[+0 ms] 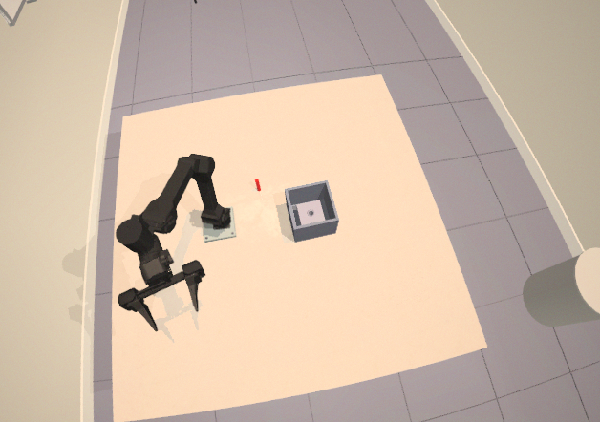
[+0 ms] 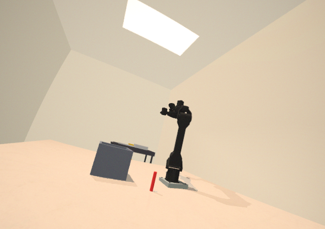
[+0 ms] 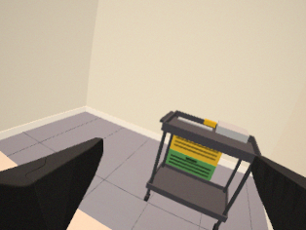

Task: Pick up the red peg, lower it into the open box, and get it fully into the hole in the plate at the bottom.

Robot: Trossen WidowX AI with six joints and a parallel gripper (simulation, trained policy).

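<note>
The red peg is 55 cm to the left of my gripper tip, 45 cm below it and 15 cm ahead of it. Also, from my gripper tip: plate: 45 cm below, 40 cm to the left, 34 cm ahead.
</note>
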